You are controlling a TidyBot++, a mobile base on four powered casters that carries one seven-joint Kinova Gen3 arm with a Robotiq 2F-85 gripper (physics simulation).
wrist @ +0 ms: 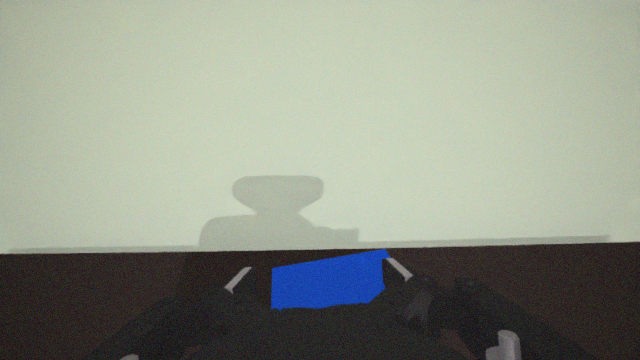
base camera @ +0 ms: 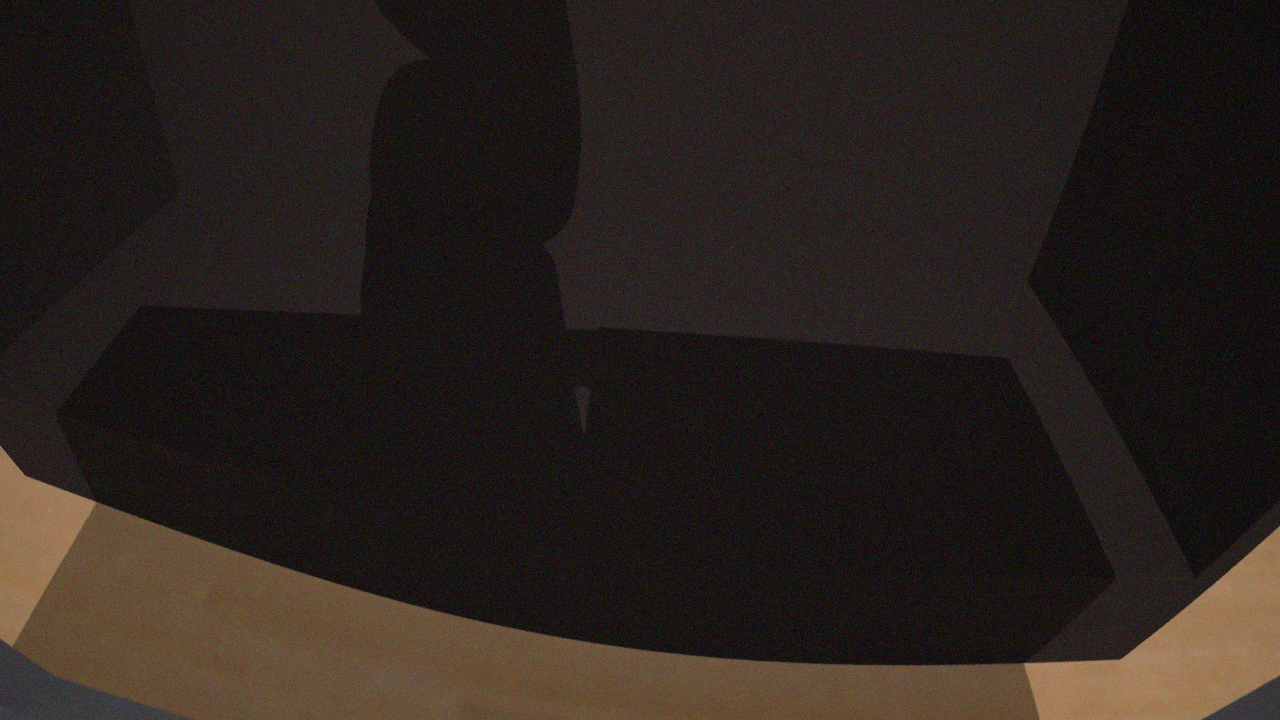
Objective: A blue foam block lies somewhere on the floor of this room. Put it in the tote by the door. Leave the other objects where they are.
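Places are measured from the arm's base along level axes (x ahead, y left, z up), in millimetres.
Pixels of known places: gripper, fingertip midpoint: (wrist: pixel 319 277).
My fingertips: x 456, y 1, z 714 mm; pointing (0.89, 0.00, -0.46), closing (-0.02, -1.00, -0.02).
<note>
Behind a point stands the place of what it marks.
The blue foam block (wrist: pixel 325 284) @(y -2, x 454, z 709 mm) shows in the wrist view at the lower middle, as a slanted blue face. Its lower edge is hidden behind the dark body of the gripper. My gripper (wrist: pixel 319 277) @(y 1, x 456, z 714 mm) is open, with one fingertip on each side of the block in this view. The block's right end meets the right fingertip in the picture, while a dark gap shows between its left end and the left fingertip. Whether the right fingertip touches it, I cannot tell. The block and the gripper do not show in the base camera view. The tote does not show in either view.
A pale wall (wrist: pixel 320 100) @(y -12, x 574, z 819 mm) fills the upper part of the wrist view and bears a grey shadow. A dark brown surface (wrist: pixel 90 280) @(y 242, x 524, z 664 mm) meets its lower edge. In the base camera view a large dark surface with black shadows lies above a light wood-coloured band (base camera: pixel 402 653).
</note>
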